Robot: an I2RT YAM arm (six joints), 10 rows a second.
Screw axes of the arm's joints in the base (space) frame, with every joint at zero. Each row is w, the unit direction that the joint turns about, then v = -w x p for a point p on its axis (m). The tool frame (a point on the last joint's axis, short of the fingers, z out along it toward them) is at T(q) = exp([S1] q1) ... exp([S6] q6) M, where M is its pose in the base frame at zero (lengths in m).
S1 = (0, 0, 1, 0.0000, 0.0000, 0.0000)
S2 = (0, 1, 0, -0.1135, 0.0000, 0.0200)
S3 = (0, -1, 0, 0.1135, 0.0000, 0.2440)
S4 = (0, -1, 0, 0.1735, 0.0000, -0.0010)
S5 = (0, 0, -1, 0.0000, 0.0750, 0.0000)
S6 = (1, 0, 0, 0.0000, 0.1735, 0.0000)
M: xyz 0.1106 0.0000 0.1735 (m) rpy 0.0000 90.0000 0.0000 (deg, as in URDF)
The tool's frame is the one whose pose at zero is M.
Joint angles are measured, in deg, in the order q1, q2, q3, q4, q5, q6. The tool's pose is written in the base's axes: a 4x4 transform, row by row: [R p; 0 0 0 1], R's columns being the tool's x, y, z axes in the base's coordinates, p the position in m. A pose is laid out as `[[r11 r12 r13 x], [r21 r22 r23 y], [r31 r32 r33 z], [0 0 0 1]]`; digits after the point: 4 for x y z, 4 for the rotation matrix.
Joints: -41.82 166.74 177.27 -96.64 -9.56 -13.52
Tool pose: [[-0.8747 0.4573 0.1606 0.3872], [0.4733 0.8774 0.0792 -0.3385], [-0.1047 0.1452 -0.9838 0.1690], [0 0 0 1]]
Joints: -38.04 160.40 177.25 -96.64 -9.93 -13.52
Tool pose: [[-0.8899 0.3855 0.2438 0.4016], [0.4039 0.9144 0.0282 -0.3064], [-0.2120 0.1236 -0.9694 0.2232], [0 0 0 1]]
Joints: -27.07 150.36 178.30 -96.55 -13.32 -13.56
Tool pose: [[-0.8923 0.1634 0.4209 0.4288], [0.1998 0.9789 0.0436 -0.2100], [-0.4048 0.1230 -0.9061 0.3107], [0 0 0 1]]
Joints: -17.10 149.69 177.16 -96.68 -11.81 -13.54
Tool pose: [[-0.9199 0.0031 0.3923 0.4573], [0.0432 0.9947 0.0935 -0.1331], [-0.3899 0.1029 -0.9151 0.3112], [0 0 0 1]]
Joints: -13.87 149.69 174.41 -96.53 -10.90 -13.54
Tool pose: [[-0.9384 -0.0428 0.3429 0.4670], [-0.0051 0.9939 0.1101 -0.1084], [-0.3456 0.1016 -0.9329 0.3002], [0 0 0 1]]
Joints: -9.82 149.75 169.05 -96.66 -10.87 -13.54
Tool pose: [[-0.9644 -0.1018 0.2439 0.4774], [-0.0664 0.9866 0.1492 -0.0758], [-0.2558 0.1277 -0.9583 0.2778], [0 0 0 1]]
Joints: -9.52 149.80 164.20 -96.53 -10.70 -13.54
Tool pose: [[-0.9820 -0.0951 0.1634 0.4799], [-0.0686 0.9846 0.1609 -0.0738], [-0.1762 0.1467 -0.9734 0.2574], [0 0 0 1]]
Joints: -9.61 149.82 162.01 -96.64 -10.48 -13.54
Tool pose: [[-0.9884 -0.0870 0.1241 0.4798], [-0.0661 0.9843 0.1635 -0.0747], [-0.1364 0.1534 -0.9787 0.2481], [0 0 0 1]]
